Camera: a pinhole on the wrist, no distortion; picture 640 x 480 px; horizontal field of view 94.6 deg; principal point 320.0 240.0 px. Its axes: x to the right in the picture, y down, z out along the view. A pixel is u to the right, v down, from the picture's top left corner.
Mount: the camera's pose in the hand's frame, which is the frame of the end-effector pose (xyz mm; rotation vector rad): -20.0 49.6 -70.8 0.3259 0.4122 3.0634
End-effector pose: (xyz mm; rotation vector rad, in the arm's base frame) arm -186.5 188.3 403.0 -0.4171 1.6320 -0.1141
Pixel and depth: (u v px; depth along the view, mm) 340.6 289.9 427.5
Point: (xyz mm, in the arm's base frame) 142.9 321.6 295.3
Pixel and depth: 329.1 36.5 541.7
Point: 36.8 730.9 113.9
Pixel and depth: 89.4 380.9 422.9
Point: 113.4 60.0 17.5
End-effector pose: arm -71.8 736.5 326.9 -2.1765 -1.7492 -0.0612
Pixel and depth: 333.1 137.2 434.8
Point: 180.9 820.4 -18.3
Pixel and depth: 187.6 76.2 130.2
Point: 82.3 776.9 287.4
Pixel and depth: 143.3 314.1 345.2
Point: -13.3 1036.8 158.1
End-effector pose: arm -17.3 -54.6 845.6 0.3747 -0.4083 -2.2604
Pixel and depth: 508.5 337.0 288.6
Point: -1.9 67.8 1120.8
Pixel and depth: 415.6 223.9 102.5
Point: 45.3 -79.0 911.6
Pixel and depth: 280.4 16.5 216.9
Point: 86.9 -248.0 1020.4
